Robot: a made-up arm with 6 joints. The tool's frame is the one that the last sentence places. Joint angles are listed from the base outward.
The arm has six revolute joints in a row. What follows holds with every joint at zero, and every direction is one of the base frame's.
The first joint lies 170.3 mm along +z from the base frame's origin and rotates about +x.
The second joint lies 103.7 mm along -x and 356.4 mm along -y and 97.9 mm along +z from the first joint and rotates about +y.
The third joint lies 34 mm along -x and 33.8 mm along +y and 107.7 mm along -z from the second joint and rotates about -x.
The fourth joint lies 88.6 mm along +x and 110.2 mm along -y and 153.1 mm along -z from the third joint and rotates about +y.
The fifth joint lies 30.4 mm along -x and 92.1 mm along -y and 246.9 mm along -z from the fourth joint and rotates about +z.
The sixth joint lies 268.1 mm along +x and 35.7 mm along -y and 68 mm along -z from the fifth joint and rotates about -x.
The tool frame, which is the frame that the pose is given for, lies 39.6 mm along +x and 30 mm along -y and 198.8 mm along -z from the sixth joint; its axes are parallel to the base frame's.
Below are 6 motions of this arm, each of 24 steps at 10 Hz.
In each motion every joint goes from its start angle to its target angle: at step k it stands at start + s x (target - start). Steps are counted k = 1, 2, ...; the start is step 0. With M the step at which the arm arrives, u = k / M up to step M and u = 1 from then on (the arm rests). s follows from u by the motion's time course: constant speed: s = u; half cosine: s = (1 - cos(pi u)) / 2; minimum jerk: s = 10 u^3 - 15 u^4 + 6 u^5.
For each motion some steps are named. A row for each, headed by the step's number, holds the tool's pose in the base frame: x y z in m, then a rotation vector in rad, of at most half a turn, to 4 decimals.
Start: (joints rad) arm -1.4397 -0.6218 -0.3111 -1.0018 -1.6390 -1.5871
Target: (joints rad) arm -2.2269 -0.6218 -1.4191 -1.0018 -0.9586 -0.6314
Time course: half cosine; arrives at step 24
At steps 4, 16, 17, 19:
4: 0.5421 -0.1375 0.8702 1.6106 -1.3189 0.8225
16: 0.6971 0.0559 0.4575 0.8836 -0.9069 0.3933
17: 0.6984 0.0599 0.4206 0.8203 -0.8782 0.3701
19: 0.6971 0.0631 0.3587 0.7123 -0.8312 0.3337

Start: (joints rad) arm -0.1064 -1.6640 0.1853 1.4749 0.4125 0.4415
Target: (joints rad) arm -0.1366 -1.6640 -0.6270 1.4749 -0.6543 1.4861
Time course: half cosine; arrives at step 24
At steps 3, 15, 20, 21, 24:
3: 0.5055 -0.6543 0.0022 -0.6199 -0.2262 0.1808
15: 0.5677 -0.6786 0.1236 -1.2563 -0.1981 -0.0480
20: 0.5675 -0.6562 0.1673 -1.4937 -0.1478 -0.1209
21: 0.5669 -0.6525 0.1723 -1.5222 -0.1404 -0.1289
24: 0.5658 -0.6472 0.1788 -1.5598 -0.1303 -0.1392

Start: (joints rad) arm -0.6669 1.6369 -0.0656 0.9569 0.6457 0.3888
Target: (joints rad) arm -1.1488 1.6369 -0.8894 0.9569 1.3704 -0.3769
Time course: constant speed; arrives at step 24
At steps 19, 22, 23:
19: -0.5362 0.4223 0.3157 1.4316 1.1081 -0.6702
22: -0.4543 0.4540 0.2836 1.5502 0.9038 -0.6376
23: -0.4278 0.4623 0.2757 1.5867 0.8374 -0.6195

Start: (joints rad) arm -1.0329 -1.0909 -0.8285 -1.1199 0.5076 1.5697
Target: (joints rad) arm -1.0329 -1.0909 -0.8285 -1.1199 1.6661 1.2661
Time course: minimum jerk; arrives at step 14
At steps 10, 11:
10: 0.2031 0.2906 0.5680 1.1166 2.6331 -0.4442
11: 0.2013 0.3012 0.5353 1.1096 2.5462 -0.5063

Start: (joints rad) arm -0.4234 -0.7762 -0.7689 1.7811 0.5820 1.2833
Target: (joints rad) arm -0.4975 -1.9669 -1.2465 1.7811 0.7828 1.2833
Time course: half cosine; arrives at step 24
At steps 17, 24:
17: 0.3823 -0.0827 0.0089 -1.3462 -0.6943 2.0166
24: 0.3906 -0.0080 0.0845 -1.5049 -0.8947 2.1355

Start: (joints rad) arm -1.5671 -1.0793 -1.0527 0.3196 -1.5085 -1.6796
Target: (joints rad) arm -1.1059 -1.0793 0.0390 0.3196 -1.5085 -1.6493
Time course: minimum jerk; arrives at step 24
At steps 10, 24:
10: 0.6636 -0.2630 0.5262 1.1547 -0.9879 0.1482
24: 0.4724 -0.4673 0.8772 0.9668 -1.6064 0.3540

